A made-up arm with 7 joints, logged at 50 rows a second.
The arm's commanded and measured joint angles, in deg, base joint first. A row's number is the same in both.
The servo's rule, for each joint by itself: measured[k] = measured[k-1] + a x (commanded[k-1-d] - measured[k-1]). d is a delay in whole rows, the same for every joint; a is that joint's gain. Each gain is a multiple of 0.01, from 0.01 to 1. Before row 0 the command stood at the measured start. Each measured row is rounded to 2 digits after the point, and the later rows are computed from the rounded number. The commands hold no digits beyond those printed.
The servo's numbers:
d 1
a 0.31 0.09 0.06 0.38 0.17 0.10 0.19
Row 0, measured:
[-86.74, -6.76, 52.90, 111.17, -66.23, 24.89, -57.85]
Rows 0 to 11, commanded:
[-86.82, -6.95, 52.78, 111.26, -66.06, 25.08, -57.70]
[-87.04, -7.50, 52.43, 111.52, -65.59, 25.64, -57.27]
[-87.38, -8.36, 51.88, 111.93, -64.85, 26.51, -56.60]
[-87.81, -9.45, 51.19, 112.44, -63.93, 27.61, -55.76]
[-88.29, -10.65, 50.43, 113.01, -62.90, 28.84, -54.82]
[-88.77, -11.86, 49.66, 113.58, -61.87, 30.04, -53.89]
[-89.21, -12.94, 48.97, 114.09, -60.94, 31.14, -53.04]
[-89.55, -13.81, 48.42, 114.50, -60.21, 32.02, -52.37]
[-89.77, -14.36, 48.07, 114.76, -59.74, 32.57, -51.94]
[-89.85, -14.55, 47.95, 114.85, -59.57, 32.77, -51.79]
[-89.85, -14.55, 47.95, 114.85, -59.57, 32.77, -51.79]
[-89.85, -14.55, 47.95, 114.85, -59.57, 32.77, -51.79]
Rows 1 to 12, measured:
[-86.74, -6.76, 52.90, 111.17, -66.23, 24.89, -57.85]
[-86.76, -6.78, 52.89, 111.20, -66.20, 24.91, -57.82]
[-86.85, -6.84, 52.86, 111.32, -66.10, 24.98, -57.72]
[-87.01, -6.98, 52.80, 111.55, -65.89, 25.13, -57.51]
[-87.26, -7.20, 52.70, 111.89, -65.56, 25.38, -57.18]
[-87.58, -7.51, 52.56, 112.32, -65.11, 25.73, -56.73]
[-87.95, -7.90, 52.39, 112.80, -64.56, 26.16, -56.19]
[-88.34, -8.35, 52.18, 113.29, -63.94, 26.66, -55.59]
[-88.72, -8.84, 51.95, 113.75, -63.31, 27.20, -54.98]
[-89.05, -9.34, 51.72, 114.13, -62.70, 27.74, -54.40]
[-89.30, -9.81, 51.49, 114.40, -62.17, 28.24, -53.90]
[-89.47, -10.24, 51.28, 114.57, -61.73, 28.69, -53.50]

